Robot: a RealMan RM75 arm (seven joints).
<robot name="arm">
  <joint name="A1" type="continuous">
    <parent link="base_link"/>
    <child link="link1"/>
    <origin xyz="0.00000 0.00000 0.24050" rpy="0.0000 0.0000 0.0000"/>
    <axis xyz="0 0 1"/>
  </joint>
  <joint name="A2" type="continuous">
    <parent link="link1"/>
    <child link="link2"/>
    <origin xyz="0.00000 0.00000 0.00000" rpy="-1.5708 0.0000 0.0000"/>
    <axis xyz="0 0 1"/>
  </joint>
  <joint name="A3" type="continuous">
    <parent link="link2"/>
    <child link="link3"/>
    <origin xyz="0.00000 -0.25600 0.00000" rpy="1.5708 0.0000 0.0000"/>
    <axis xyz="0 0 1"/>
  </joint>
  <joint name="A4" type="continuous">
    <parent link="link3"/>
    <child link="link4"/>
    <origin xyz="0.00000 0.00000 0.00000" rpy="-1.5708 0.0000 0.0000"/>
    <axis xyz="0 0 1"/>
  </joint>
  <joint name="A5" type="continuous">
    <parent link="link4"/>
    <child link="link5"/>
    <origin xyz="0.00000 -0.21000 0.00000" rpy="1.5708 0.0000 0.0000"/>
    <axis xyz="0 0 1"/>
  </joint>
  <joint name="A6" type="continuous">
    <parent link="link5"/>
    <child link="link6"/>
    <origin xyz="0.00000 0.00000 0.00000" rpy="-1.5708 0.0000 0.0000"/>
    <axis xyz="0 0 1"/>
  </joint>
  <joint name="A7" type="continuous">
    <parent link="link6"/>
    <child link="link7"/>
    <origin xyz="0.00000 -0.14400 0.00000" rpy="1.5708 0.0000 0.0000"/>
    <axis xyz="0 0 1"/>
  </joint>
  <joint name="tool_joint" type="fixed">
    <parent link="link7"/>
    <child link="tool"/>
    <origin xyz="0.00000 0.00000 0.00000" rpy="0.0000 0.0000 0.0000"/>
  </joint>
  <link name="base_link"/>
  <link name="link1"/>
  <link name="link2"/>
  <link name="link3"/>
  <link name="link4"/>
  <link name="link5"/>
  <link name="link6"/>
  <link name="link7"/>
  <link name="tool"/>
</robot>
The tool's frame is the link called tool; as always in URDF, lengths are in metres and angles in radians. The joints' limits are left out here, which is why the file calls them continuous.
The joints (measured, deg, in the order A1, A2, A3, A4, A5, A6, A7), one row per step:
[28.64, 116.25, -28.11, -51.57, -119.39, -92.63, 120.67]
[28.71, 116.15, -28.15, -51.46, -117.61, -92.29, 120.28]
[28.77, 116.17, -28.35, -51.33, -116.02, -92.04, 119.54]
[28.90, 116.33, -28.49, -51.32, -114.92, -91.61, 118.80]
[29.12, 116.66, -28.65, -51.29, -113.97, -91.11, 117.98]
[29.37, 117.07, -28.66, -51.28, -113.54, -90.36, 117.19]
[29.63, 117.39, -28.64, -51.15, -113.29, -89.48, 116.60]
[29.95, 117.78, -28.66, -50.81, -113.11, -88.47, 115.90]
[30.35, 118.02, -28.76, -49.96, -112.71, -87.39, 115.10]
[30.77, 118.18, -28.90, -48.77, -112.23, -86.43, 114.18]
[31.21, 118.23, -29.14, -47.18, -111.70, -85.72, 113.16]
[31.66, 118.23, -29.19, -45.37, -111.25, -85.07, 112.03]
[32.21, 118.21, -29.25, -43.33, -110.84, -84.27, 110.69]
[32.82, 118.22, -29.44, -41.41, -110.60, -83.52, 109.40]
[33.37, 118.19, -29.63, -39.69, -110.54, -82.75, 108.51]
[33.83, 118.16, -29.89, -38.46, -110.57, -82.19, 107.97]
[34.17, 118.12, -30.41, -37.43, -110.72, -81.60, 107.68]
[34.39, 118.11, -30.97, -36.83, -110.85, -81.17, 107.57]
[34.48, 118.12, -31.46, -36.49, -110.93, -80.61, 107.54]
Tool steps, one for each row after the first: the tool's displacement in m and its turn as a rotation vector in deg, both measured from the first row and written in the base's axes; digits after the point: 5 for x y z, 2 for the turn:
[-0.00305, 0.00259, 0.00289, 1.36, 0.95, 0.78]
[-0.00627, 0.00457, 0.00420, 2.46, 1.66, 1.85]
[-0.00910, 0.00670, 0.00457, 3.46, 2.01, 2.73]
[-0.01249, 0.00900, 0.00349, 4.35, 2.34, 3.65]
[-0.01470, 0.01139, 0.00177, 5.21, 2.33, 4.19]
[-0.01604, 0.01391, 0.00020, 5.99, 2.26, 4.38]
[-0.01739, 0.01658, -0.00270, 6.65, 2.21, 4.52]
[-0.01861, 0.01960, -0.00616, 7.22, 2.40, 4.62]
[-0.01969, 0.02226, -0.01038, 7.58, 2.75, 4.76]
[-0.02073, 0.02424, -0.01567, 7.55, 3.27, 5.00]
[-0.02110, 0.02583, -0.02109, 7.49, 3.85, 5.12]
[-0.02154, 0.02773, -0.02726, 7.43, 4.32, 5.27]
[-0.02268, 0.02954, -0.03395, 7.16, 4.59, 5.54]
[-0.02330, 0.03111, -0.03997, 6.77, 4.76, 5.52]
[-0.02422, 0.03234, -0.04468, 6.31, 4.81, 5.53]
[-0.02467, 0.03305, -0.04945, 5.64, 4.62, 5.44]
[-0.02523, 0.03346, -0.05301, 5.04, 4.37, 5.42]
[-0.02502, 0.03394, -0.05544, 4.75, 4.02, 5.23]

